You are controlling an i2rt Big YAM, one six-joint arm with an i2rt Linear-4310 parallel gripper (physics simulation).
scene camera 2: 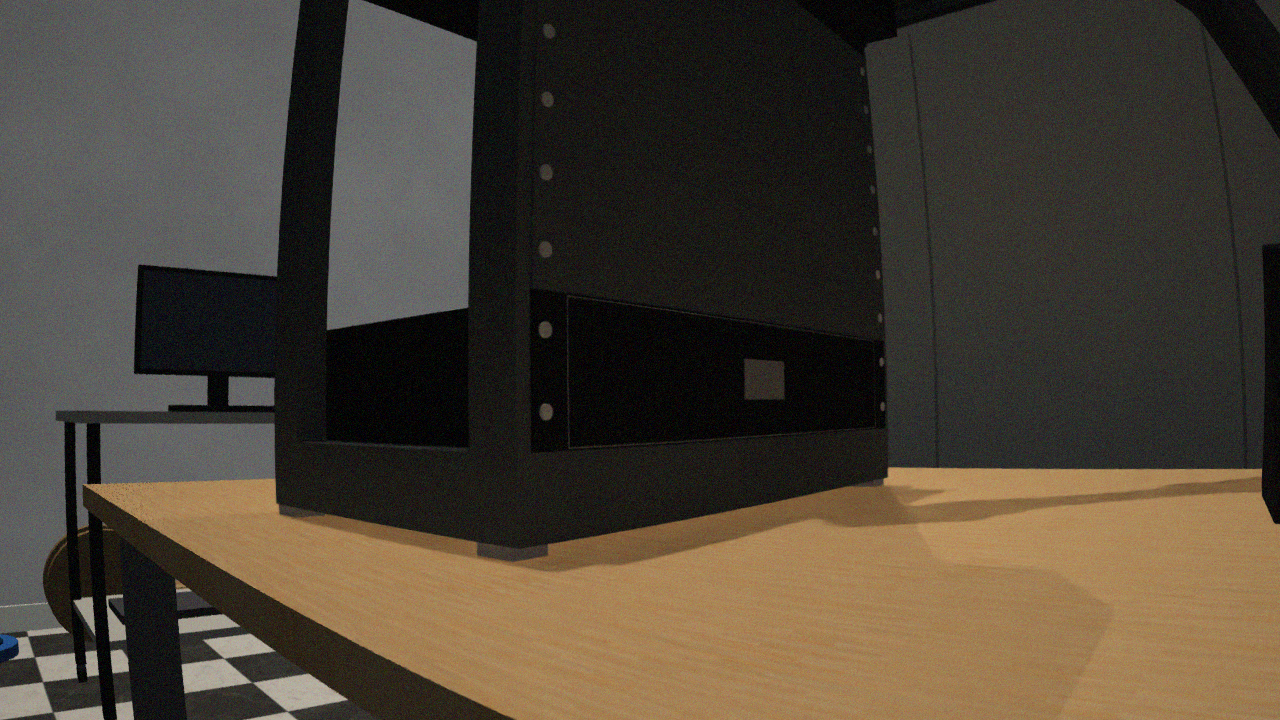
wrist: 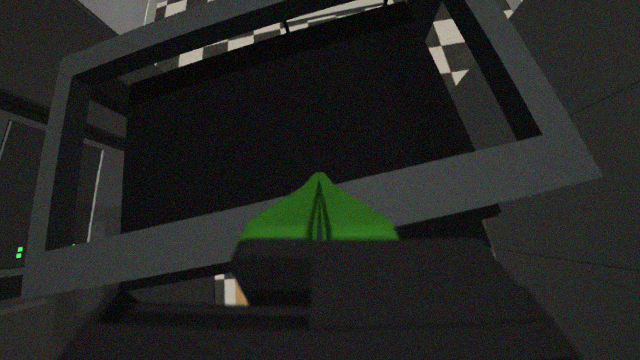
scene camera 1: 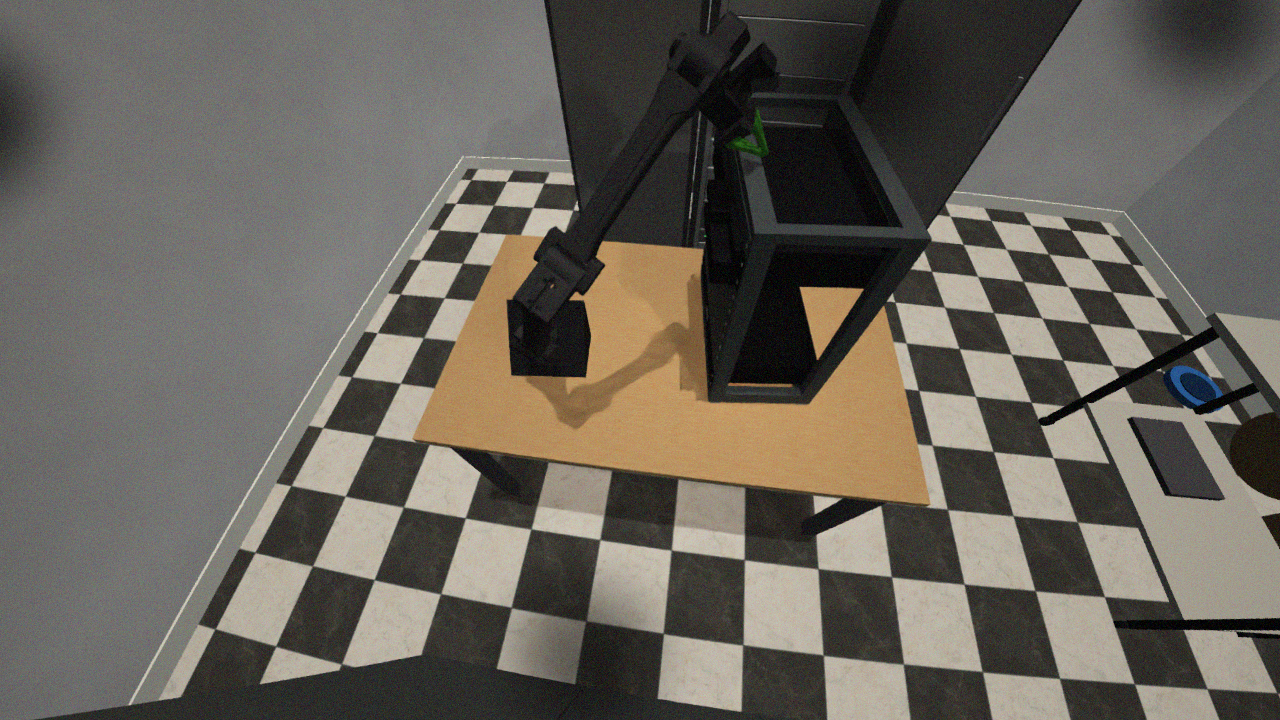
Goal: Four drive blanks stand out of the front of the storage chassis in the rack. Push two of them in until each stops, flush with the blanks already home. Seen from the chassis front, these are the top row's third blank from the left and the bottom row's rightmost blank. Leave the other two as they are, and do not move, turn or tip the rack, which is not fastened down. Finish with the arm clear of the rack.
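Frame: origin at the arm's base, x ahead, y left, z up, level; metres.
Seen in the pictures: gripper, fingertip midpoint: (wrist: pixel 319 180) (scene camera 1: pixel 765 154).
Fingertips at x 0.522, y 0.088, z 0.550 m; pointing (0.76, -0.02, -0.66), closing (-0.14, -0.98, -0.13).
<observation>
Offsets run from my fingertips to a thing's top centre. "*": to the spot under its first point. Level surfaces: height alone.
The dark grey rack (scene camera 1: pixel 836 235) (scene camera 2: pixel 499 268) (wrist: pixel 430 175) stands upright on the table. A broad black surface (wrist: pixel 300 115), seemingly the chassis top, lies inside its top frame in the wrist view. Dark shapes {* 0.116 m down, 0.066 m back, 0.092 m right} (scene camera 1: pixel 721 234) show along the rack's front in scene camera 1, seen edge-on; I cannot make out single drive blanks or how far any stands out. My gripper (scene camera 1: pixel 764 152) (wrist: pixel 319 180) is shut and empty. Its green fingertips overlap the rack's top front rail in both views, seemingly above it; the height gap is unclear. The gripper does not show in scene camera 2.
The wooden table {0.632 m down} (scene camera 1: pixel 626 411) (scene camera 2: pixel 716 626) carries the arm's black base (scene camera 1: pixel 568 344) in front of the rack. A black panel with a grey label {* 0.529 m down, 0.047 m back, 0.053 m left} (scene camera 2: pixel 763 379) fills the rack's bottom. Tall dark cabinets (scene camera 1: pixel 626 116) stand behind. A side desk (scene camera 1: pixel 1136 501) stands at right.
</observation>
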